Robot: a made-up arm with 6 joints.
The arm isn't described. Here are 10 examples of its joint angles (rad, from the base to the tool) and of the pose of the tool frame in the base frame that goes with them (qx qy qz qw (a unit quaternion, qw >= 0); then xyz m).
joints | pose
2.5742 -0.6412 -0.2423 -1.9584 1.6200 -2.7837 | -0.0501 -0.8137 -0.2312 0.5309 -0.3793 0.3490 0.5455
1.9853 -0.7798 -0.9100 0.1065 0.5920 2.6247 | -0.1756 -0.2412 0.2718 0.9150 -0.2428 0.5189 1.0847
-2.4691 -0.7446 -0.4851 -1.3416 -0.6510 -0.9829 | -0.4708 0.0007 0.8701 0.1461 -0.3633 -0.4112 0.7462
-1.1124 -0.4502 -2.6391 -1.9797 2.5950 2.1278 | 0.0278 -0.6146 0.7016 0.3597 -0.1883 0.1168 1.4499
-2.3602 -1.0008 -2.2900 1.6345 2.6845 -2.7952 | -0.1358 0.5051 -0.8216 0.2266 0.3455 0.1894 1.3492
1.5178 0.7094 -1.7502 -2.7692 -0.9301 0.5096 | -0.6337 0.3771 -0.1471 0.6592 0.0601 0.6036 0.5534
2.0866 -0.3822 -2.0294 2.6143 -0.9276 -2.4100 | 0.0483 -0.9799 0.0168 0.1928 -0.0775 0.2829 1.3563
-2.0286 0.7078 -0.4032 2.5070 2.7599 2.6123 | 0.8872 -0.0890 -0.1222 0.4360 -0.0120 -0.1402 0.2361
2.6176 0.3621 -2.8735 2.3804 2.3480 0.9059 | -0.7722 -0.1171 -0.5695 0.2563 -0.1551 0.0552 1.4958
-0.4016 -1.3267 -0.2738 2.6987 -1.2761 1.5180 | -0.1718 -0.4989 0.8491 0.0241 0.3476 -0.2502 0.8564
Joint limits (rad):
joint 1: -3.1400..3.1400
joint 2: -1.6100..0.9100
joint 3: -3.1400..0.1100
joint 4: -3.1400..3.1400
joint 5: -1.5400..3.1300
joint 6: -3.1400..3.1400
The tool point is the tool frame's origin. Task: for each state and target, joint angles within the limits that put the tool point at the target. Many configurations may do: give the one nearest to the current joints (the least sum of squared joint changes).
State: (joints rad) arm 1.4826 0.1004 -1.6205 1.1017 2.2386 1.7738
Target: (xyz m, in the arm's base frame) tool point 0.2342 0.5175 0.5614
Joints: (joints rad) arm 0.9623 0.3441 -1.2146 0.9647 2.3511 1.7858
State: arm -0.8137 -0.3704 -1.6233 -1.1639 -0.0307 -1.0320
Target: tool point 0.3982 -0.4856 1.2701
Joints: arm -0.9385 0.3588 -2.3435 -1.0028 0.1815 -1.1623
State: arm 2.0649 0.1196 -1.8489 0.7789 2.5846 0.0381
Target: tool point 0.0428 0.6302 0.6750
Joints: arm 1.3688 0.6437 -1.7379 0.7969 2.3078 0.0646
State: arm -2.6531 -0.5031 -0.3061 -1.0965 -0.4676 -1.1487
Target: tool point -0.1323 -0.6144 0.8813
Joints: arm -1.9031 -0.3964 -0.9704 -0.9803 -0.3084 -1.1740
